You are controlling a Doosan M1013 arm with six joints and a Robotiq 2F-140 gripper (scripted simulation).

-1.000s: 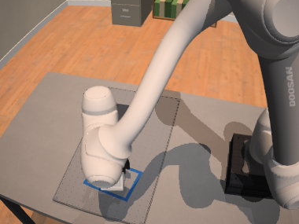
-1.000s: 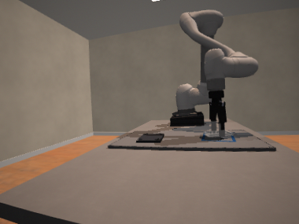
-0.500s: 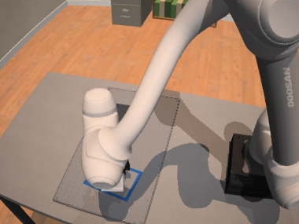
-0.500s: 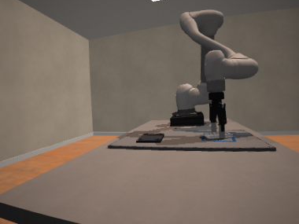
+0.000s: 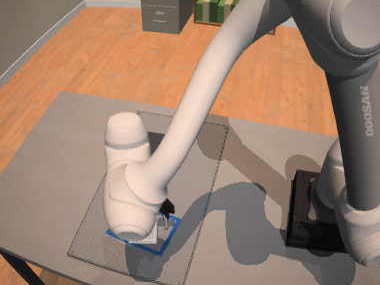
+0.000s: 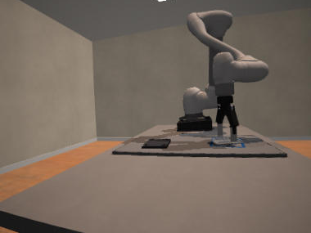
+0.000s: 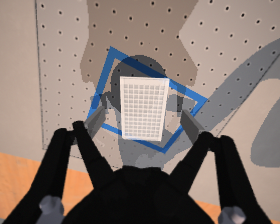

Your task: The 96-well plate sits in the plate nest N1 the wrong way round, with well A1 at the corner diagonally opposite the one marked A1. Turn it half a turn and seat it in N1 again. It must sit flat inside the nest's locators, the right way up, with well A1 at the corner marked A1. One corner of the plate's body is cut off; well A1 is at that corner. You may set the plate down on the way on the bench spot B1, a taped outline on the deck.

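Now: hand 2 cm above the white 96-well plate. The rest, counted from my hand: corner mark (14 cm ahead, 39 cm to the right, 2 cm below); plate nest N1 (6 cm ahead, 34 cm to the right, 2 cm below).
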